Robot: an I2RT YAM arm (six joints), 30 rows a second.
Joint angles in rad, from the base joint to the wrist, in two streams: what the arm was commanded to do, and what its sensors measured. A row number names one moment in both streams.
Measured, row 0:
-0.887 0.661 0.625 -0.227 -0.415 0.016
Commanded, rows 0 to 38:
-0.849 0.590 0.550 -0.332 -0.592 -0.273
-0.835 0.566 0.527 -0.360 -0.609 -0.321
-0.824 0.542 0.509 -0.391 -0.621 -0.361
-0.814 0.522 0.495 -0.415 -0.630 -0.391
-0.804 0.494 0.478 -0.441 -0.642 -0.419
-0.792 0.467 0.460 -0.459 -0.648 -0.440
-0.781 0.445 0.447 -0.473 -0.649 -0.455
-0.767 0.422 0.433 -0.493 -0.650 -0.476
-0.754 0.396 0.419 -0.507 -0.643 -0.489
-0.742 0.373 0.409 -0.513 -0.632 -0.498
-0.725 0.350 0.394 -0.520 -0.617 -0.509
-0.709 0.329 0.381 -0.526 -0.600 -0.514
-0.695 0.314 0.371 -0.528 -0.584 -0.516
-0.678 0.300 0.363 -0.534 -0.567 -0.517
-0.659 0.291 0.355 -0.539 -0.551 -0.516
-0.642 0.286 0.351 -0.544 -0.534 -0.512
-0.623 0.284 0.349 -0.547 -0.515 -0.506
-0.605 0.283 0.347 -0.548 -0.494 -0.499
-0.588 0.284 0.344 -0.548 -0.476 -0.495
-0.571 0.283 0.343 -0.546 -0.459 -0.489
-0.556 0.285 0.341 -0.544 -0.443 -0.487
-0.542 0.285 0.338 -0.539 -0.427 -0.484
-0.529 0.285 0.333 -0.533 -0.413 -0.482
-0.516 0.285 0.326 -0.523 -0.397 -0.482
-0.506 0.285 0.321 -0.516 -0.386 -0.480
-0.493 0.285 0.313 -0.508 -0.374 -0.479
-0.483 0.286 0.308 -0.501 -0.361 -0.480
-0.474 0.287 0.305 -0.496 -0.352 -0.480
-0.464 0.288 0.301 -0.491 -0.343 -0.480
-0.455 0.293 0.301 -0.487 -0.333 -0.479
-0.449 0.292 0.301 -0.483 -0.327 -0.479
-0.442 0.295 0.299 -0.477 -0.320 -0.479
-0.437 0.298 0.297 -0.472 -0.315 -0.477
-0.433 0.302 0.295 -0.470 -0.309 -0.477
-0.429 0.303 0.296 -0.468 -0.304 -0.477
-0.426 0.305 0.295 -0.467 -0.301 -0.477
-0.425 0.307 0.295 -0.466 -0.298 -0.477
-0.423 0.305 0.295 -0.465 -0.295 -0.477
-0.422 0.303 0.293 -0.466 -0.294 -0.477
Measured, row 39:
-0.432 0.302 0.309 -0.485 -0.327 -0.487
